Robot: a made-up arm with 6 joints.
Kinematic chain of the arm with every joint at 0, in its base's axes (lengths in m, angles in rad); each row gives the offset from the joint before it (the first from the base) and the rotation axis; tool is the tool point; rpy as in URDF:
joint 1: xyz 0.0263 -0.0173 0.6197 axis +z
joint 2: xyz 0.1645 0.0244 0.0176 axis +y
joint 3: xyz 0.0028 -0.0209 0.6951 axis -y
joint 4: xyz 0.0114 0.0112 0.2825 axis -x
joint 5: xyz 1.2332 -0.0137 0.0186 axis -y
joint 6: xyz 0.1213 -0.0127 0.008 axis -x
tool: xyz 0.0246 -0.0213 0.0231 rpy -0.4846 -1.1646 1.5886
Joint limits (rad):
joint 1: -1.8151..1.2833
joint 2: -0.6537..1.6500
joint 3: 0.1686..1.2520
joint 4: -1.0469..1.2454
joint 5: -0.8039..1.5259
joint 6: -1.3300..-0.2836
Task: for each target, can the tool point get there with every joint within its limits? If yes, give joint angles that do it. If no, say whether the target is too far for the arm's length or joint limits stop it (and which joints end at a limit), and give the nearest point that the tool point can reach.
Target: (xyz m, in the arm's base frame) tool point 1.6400 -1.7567 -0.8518
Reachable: no: too far | nearest point 1.3184 -1.4101 -0.4052 | short by 0.650 m
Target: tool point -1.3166 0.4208 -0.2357
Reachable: no: joint limits stop it (at a limit: joint 1, joint 2, joint 3, joint 4, joint 5, joint 6) | nearest point 0.2928 1.1200 -0.7388 | short by 1.825 m
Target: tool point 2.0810 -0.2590 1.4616
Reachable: yes | joints -0.0964 0.8749 0.9396 -0.0790 -0.0305 -1.1018
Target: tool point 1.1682 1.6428 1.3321
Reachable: yes | joints 0.9474 0.6698 0.5005 0.8110 0.4960 -0.9180
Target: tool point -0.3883 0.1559 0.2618
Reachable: no: joint limits stop it (at a limit: joint 1, joint 2, joint 3, joint 5, joint 6) | nearest point 0.3043 1.1098 -0.7394 | short by 1.547 m
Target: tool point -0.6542 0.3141 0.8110
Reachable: no: joint limits stop it (at a limit: joint 2, joint 3, joint 5, joint 6) | nearest point -0.9539 0.4600 2.1996 | short by 1.428 m
